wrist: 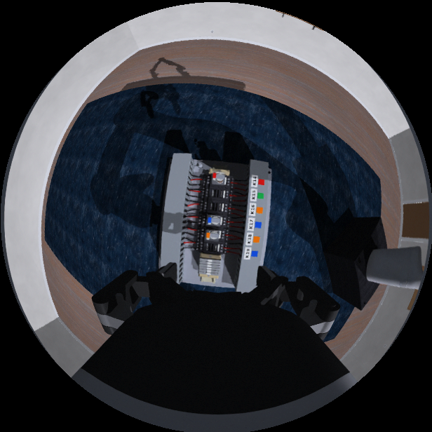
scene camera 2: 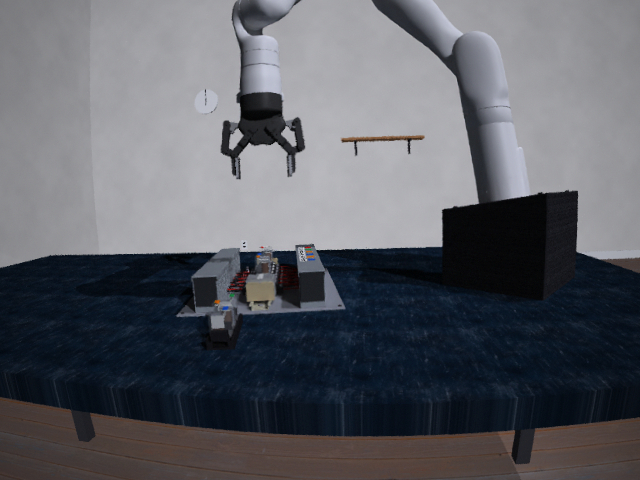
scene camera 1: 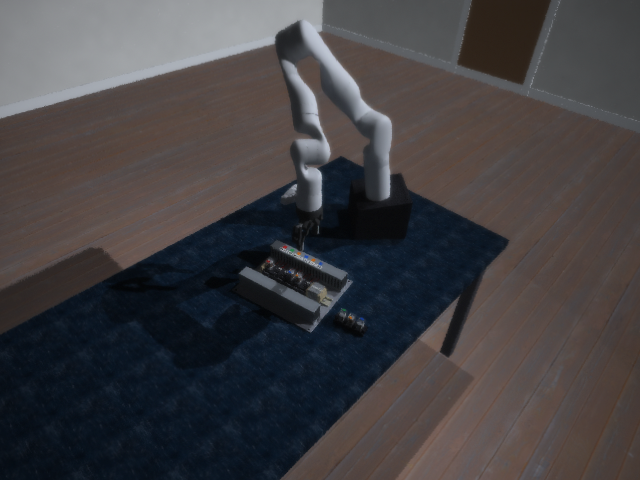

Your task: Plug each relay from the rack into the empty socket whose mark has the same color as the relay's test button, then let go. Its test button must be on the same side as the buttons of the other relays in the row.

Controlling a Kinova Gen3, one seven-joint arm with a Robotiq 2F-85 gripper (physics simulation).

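Frame: origin at the arm's base, x ahead, y up, z right, level; metres.
Seen in the pictures: gripper, fingertip midpoint: (scene camera 2: 264, 177) (scene camera 1: 307, 242); arm's base, origin of the base link: (scene camera 2: 502, 200) (scene camera 1: 377, 194).
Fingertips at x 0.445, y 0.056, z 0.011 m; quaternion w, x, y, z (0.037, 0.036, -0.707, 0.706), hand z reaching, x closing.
Pixels of each thing's top centre, then the offset from my fingertips to it.
- dark rack, middle of its top: (scene camera 2: 224, 319) (scene camera 1: 350, 321) dx +0.045, dy -0.191, dz -0.206 m
- cream block, middle of its top: (scene camera 2: 260, 276) (scene camera 1: 316, 287) dx +0.011, dy -0.167, dz -0.049 m
Three relays stand in the dark rack (scene camera 2: 222, 344) in front of the panel: one with a green button (scene camera 1: 343, 312), one orange (scene camera 1: 351, 317), one blue (scene camera 1: 360, 321). The rack does not show in the wrist view. In the wrist view the row holds relays at K14 (red button) (wrist: 219, 177), K17 (blue) (wrist: 215, 220) and K18 (orange) (wrist: 213, 235), all buttons on the left. Sockets K15 (wrist: 218, 193), K16 (wrist: 218, 206) and K19 (wrist: 213, 247) are empty; their marks are green (wrist: 260, 196), orange (wrist: 259, 210) and blue (wrist: 254, 254). My gripper (scene camera 1: 310, 240) (scene camera 2: 263, 173) is open, empty, high above the panel.
Tall grey wire ducts (scene camera 1: 279, 295) (wrist: 175, 210) run along both sides of the socket row. A cream block (scene camera 1: 316, 292) (scene camera 2: 260, 289) stands at the row's end nearer the rack. The black robot base (scene camera 1: 379, 219) (scene camera 2: 493, 253) stands on the blue table.
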